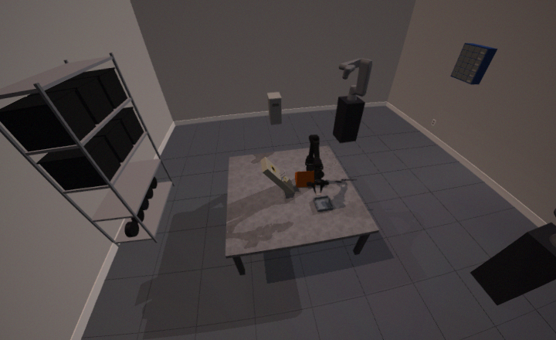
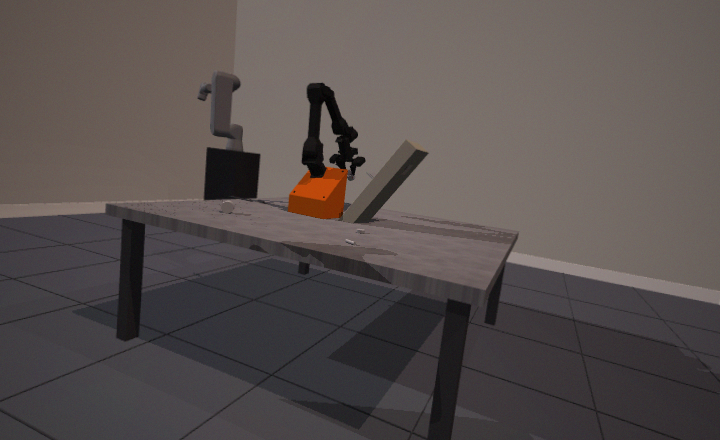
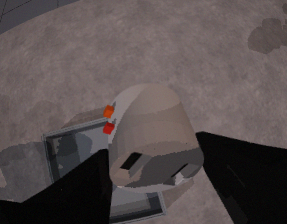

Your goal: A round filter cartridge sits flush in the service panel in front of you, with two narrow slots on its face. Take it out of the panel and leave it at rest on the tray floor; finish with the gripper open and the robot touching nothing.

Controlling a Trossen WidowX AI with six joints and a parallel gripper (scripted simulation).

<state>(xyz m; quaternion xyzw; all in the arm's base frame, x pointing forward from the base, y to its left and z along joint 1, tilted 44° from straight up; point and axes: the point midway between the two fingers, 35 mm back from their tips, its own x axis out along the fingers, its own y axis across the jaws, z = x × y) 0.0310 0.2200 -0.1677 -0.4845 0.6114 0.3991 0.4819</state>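
Right now my gripper tip is 70 mm past the grey tray, 10 mm to the left of it and 180 mm above it. The rest, counted from my gripper tip: round filter cartridge right at my gripper tip.
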